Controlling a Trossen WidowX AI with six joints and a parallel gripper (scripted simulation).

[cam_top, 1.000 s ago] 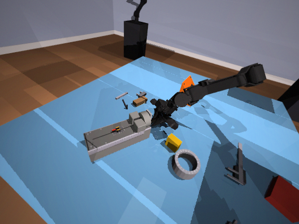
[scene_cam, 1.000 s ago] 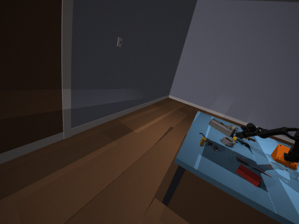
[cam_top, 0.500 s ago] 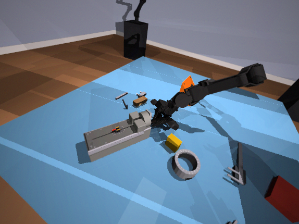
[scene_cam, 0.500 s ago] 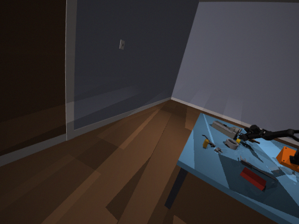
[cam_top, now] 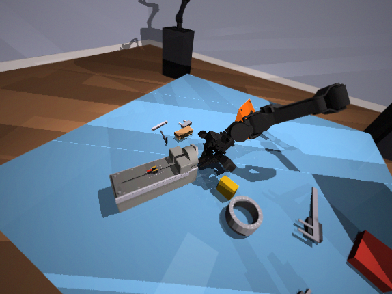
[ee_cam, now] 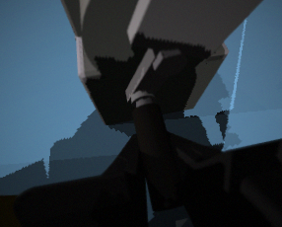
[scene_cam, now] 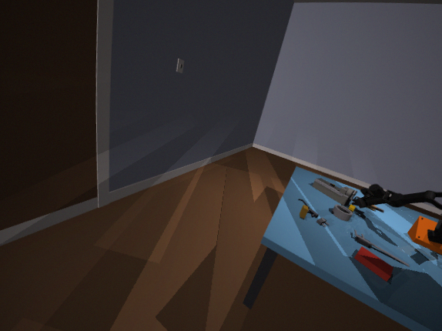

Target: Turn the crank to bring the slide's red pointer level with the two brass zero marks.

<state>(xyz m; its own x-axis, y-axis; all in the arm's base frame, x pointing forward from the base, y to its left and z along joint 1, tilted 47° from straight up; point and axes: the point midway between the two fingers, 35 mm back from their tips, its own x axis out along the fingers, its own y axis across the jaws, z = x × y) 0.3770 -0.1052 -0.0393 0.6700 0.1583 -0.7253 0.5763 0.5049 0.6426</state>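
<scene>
Now: the yellow block 120 mm to the left of my gripper tip, 40 mm ahead of it and 10 mm below it. Also, from my gripper tip: dark crank handle (30 mm above, 10 mm to the left, 10 mm behind); red pointer (150 mm ahead, 110 mm to the right, 50 mm above); brown block (160 mm behind, 150 mm to the right, 20 mm below).
</scene>
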